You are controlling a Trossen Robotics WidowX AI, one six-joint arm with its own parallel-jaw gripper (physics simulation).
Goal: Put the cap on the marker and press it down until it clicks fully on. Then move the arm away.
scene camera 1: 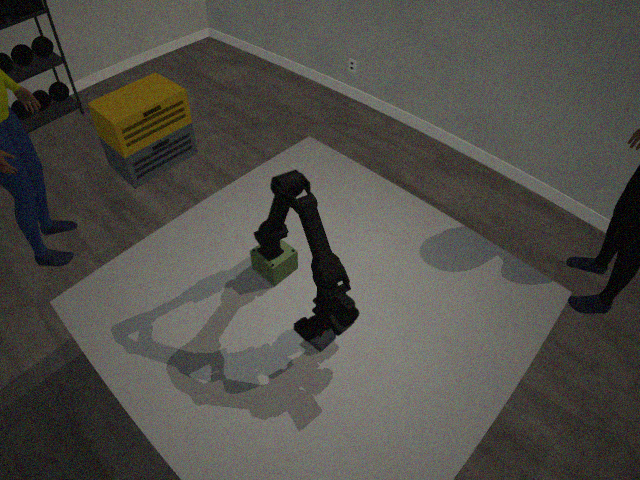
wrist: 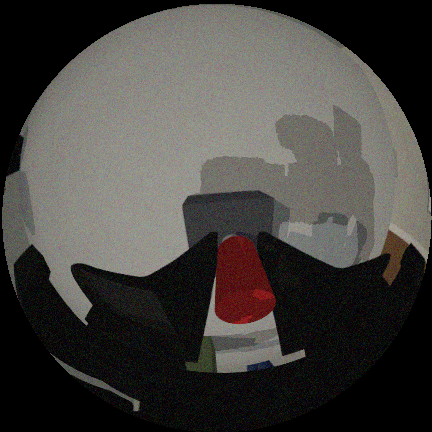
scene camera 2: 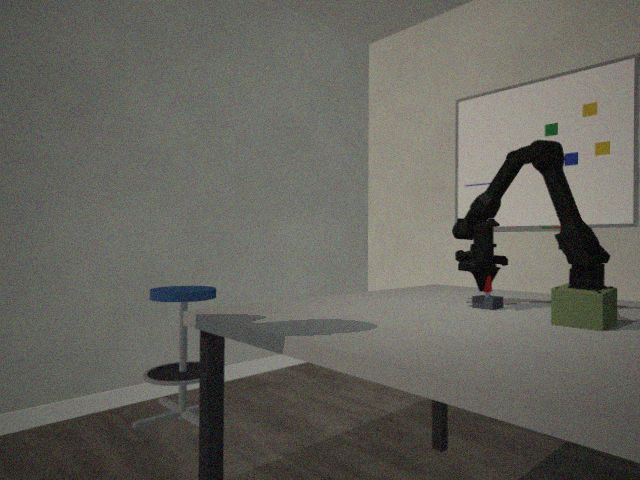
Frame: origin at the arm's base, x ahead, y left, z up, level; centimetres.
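Seen in the pictures: gripper, fingertip midpoint: (scene camera 1: 323, 333) (wrist: 237, 238) (scene camera 2: 483, 290); arm's base, origin of the base link: (scene camera 1: 270, 251) (scene camera 2: 587, 287).
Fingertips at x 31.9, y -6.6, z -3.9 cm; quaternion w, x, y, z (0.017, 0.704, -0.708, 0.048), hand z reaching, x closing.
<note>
Pixels of each thing's middle, then the offset from my fingertips to it. Level surfaces: height alone.
- red cap, body centre: (wrist: 240, 275) (scene camera 2: 486, 283) dx -1.1, dy +0.2, dz +2.3 cm
- dark grey block, body centre: (wrist: 228, 233) (scene camera 1: 320, 335) (scene camera 2: 487, 302) dx -1.3, dy +0.1, dz -3.5 cm
- marker, body centre: (scene camera 2: 487, 287) dx -1.3, dy +0.1, dz +1.0 cm
- pale table, its level: dz -5.2 cm
My gripper (scene camera 2: 484, 287) (wrist: 237, 238) points down and is shut on the red cap (scene camera 2: 488, 283) (wrist: 243, 285), one finger on each side of it. The cap is upright above the dark grey block (scene camera 1: 324, 340) (scene camera 2: 486, 302) (wrist: 227, 212), which sits on the table. In scene camera 2 a short pale piece of the marker (scene camera 2: 487, 294) shows between the cap's lower end and the block. In the wrist view a thin pale rim shows at the cap's far end. How deep the marker sits in the cap is hidden. In scene camera 1 the arm hides the cap and fingertips.
The arm's base stands on a green box (scene camera 1: 275, 267) (scene camera 2: 583, 308) on the pale table (scene camera 1: 413, 361) (scene camera 2: 413, 351). Shadows of the arm lie across the table. Off the table are a yellow and grey crate stack (scene camera 1: 149, 121), a blue stool (scene camera 2: 182, 293) and two people.
</note>
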